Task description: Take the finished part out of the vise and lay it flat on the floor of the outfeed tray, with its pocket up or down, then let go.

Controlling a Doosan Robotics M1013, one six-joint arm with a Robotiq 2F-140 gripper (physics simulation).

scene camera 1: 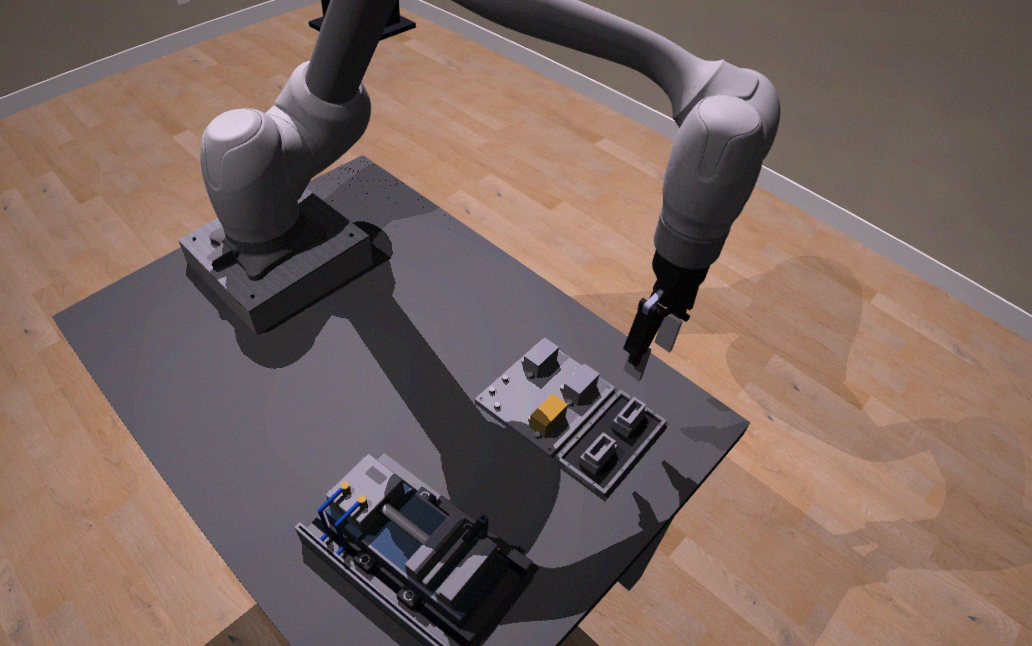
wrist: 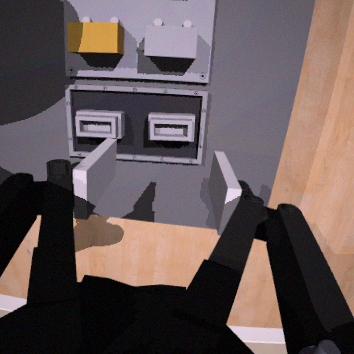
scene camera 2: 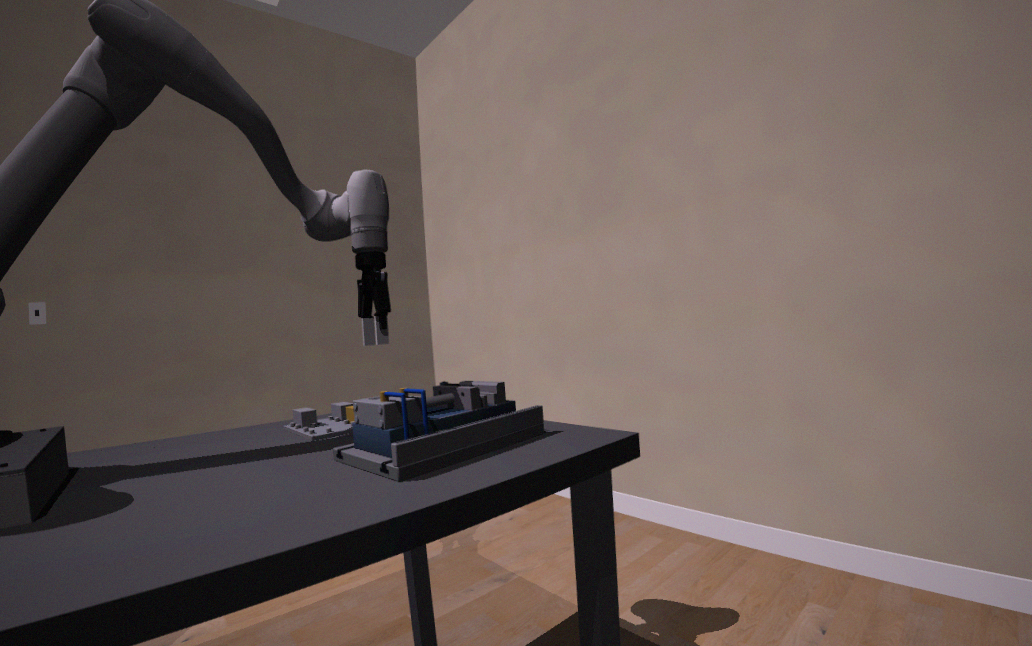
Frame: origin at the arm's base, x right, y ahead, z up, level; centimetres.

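Where they show: gripper, fingertip midpoint: [scene camera 1: 648, 360] [wrist: 163, 162] [scene camera 2: 375, 344]; arm's base, link origin: [scene camera 1: 268, 237].
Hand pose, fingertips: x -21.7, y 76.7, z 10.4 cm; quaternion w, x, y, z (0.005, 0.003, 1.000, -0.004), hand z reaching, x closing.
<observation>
Things, the pixels of their top centre, and the offset from my fingertips.
- vise, top centre: [scene camera 1: 410, 526] [scene camera 2: 438, 388] dz -7.6, dx +42.4, dy -8.1 cm
- light plate, top centre: [wrist: 136, 8] [scene camera 1: 546, 393] [scene camera 2: 334, 423] dz -16.7, dx +6.0, dy -14.0 cm
- yellow block, top centre: [wrist: 91, 37] [scene camera 1: 549, 409] [scene camera 2: 358, 406] dz -13.1, dx +10.4, dy -9.8 cm
- long rail, top centre: [scene camera 1: 370, 587] [scene camera 2: 477, 422] dz -12.5, dx +51.2, dy -7.0 cm
The outfeed tray [scene camera 1: 638, 457] [wrist: 135, 90] holds two grey parts. One part [scene camera 1: 601, 461] [wrist: 97, 134] lies flat with its pocket up in the tray's left half in the wrist view. The other part [scene camera 1: 629, 428] [wrist: 171, 117] lies flat, pocket up, in the right half, apart from the first. My gripper [scene camera 1: 653, 350] [scene camera 2: 375, 332] [wrist: 163, 162] is open and empty, above the table and beyond the tray's outer side. The vise [scene camera 1: 436, 545] [scene camera 2: 373, 412] stands at the near side of the table in scene camera 1. I can make out no part between its jaws.
Beside the tray, a light plate [scene camera 1: 511, 396] [wrist: 135, 67] carries a yellow block [scene camera 1: 549, 412] [wrist: 95, 37] and grey blocks [scene camera 1: 541, 354] [wrist: 171, 41]. Blue handles [scene camera 1: 332, 498] [scene camera 2: 415, 390] stand up at the vise. A long rail [scene camera 2: 472, 438] runs beside it. The table edge is close to the tray.
</observation>
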